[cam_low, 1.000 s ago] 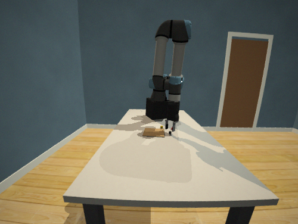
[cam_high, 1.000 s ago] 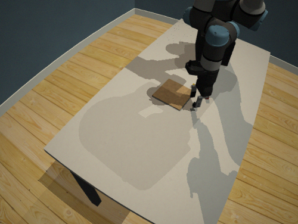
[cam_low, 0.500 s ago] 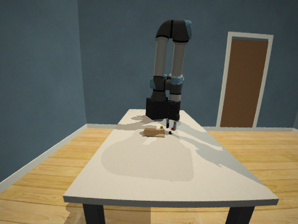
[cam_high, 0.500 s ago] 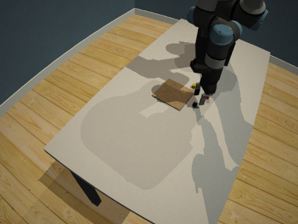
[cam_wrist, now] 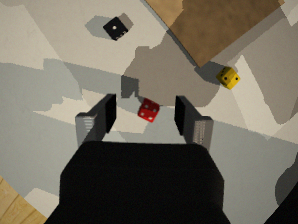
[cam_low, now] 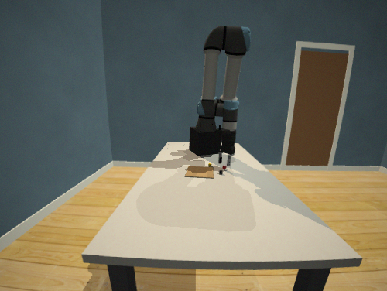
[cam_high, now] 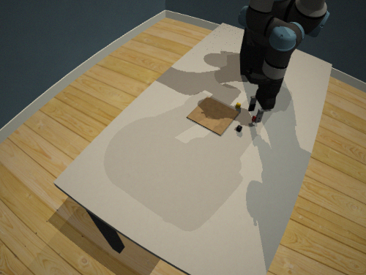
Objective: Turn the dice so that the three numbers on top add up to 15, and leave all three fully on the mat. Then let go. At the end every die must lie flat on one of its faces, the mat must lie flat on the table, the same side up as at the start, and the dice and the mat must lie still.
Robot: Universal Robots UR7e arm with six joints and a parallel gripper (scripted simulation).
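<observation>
Now: hand 4 cm above the red die and 1 cm past it. From my hand the other things lie so: black die 7 cm ahead, 4 cm below, 3 cm to the right; yellow die 8 cm to the right, 4 cm below, 4 cm behind; brown mat 13 cm to the right, 5 cm ahead, 4 cm below.
</observation>
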